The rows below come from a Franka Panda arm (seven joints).
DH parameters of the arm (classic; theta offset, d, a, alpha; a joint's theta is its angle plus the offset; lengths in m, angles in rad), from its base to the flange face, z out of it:
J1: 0 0.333 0 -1.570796
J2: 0 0 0 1.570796
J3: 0 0.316 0.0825 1.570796
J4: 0 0 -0.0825 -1.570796
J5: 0 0.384 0 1.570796
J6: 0 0 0.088 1.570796
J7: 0 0.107 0 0
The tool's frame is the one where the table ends.
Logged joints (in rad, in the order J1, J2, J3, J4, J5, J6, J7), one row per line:
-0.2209 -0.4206 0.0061 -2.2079 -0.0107 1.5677 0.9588
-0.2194 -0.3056 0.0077 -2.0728 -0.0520 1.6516 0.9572
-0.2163 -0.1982 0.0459 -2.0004 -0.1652 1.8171 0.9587
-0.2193 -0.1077 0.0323 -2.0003 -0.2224 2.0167 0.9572
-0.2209 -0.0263 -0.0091 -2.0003 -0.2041 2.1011 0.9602
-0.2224 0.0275 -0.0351 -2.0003 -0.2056 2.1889 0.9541
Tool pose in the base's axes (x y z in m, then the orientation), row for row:
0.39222 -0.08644 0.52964 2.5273 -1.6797 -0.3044
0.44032 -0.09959 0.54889 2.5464 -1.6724 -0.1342
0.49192 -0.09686 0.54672 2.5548 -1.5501 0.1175
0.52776 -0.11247 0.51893 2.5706 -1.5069 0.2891
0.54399 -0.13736 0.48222 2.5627 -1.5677 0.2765
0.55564 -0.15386 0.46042 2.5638 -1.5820 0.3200
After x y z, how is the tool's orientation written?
As a rotation vector, in radians.
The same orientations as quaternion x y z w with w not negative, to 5 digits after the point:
0.82780 -0.55018 -0.09970 0.04588
0.83415 -0.54785 -0.04396 0.04606
0.85185 -0.51685 0.03918 0.07543
0.85632 -0.50198 0.09631 0.07387
0.84780 -0.51863 0.09147 0.06232
0.84494 -0.52137 0.10546 0.05599

